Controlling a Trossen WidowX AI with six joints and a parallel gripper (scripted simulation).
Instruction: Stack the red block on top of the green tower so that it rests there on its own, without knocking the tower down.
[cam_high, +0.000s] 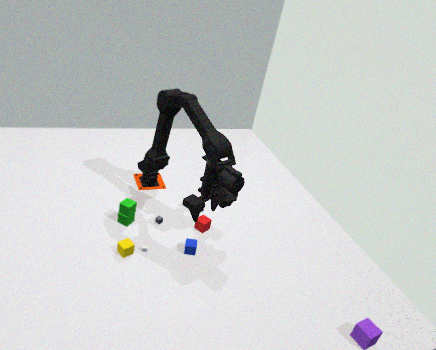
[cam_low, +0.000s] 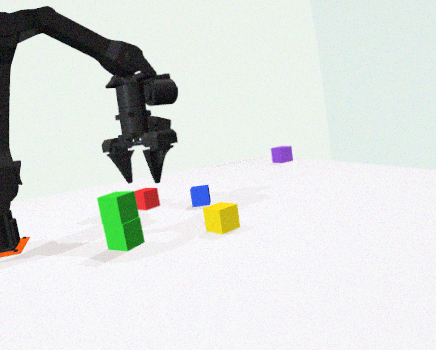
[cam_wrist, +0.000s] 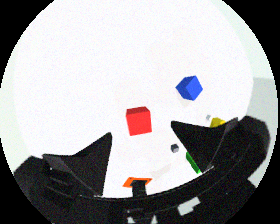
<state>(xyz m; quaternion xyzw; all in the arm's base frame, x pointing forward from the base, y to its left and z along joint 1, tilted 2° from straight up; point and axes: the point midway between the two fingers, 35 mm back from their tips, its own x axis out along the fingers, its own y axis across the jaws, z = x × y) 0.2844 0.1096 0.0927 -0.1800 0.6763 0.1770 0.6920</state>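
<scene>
Now: gripper tip 30 mm above the red block. The rest, counted from my gripper tip: small grey cube 50 mm behind, 130 mm to the right, 40 mm below; then blue block 100 mm ahead, 70 mm to the right, 40 mm below; then yellow block 60 mm ahead, 260 mm to the right, 40 mm below.
</scene>
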